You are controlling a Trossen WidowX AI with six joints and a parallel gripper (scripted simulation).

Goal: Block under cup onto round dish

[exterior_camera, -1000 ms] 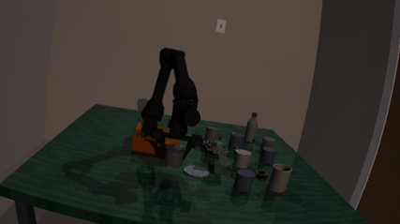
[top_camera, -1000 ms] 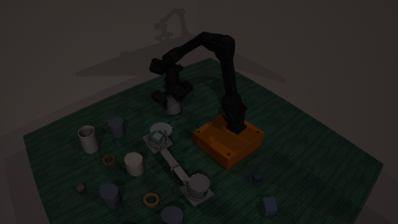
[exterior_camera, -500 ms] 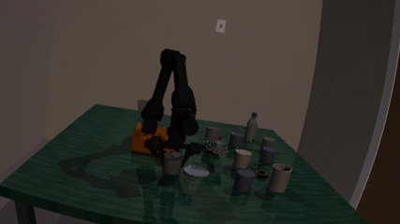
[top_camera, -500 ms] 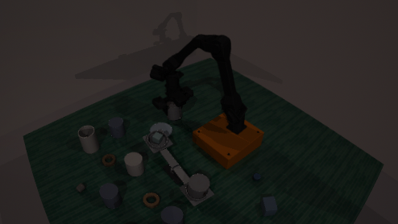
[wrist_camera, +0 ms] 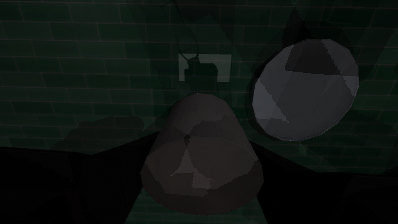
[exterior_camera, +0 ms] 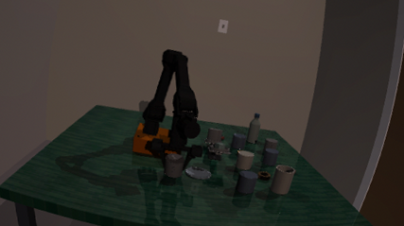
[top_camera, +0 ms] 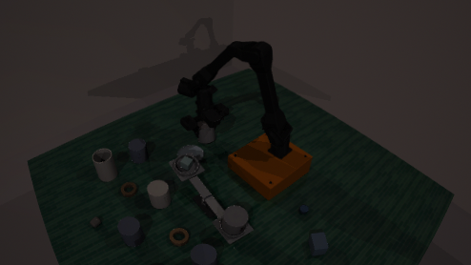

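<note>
Now: gripper tip 190 mm short of the block, 140 mm to the right of it and 60 mm below it. The rest, counted from my gripper tip: bottle (490 mm ahead, 550 mm to the left, 90 mm above); then round dish (100 mm ahead, 30 mm to the left, 20 mm below); then balance (210 mm ahead, 260 mm to the left, 10 mm above).
</note>
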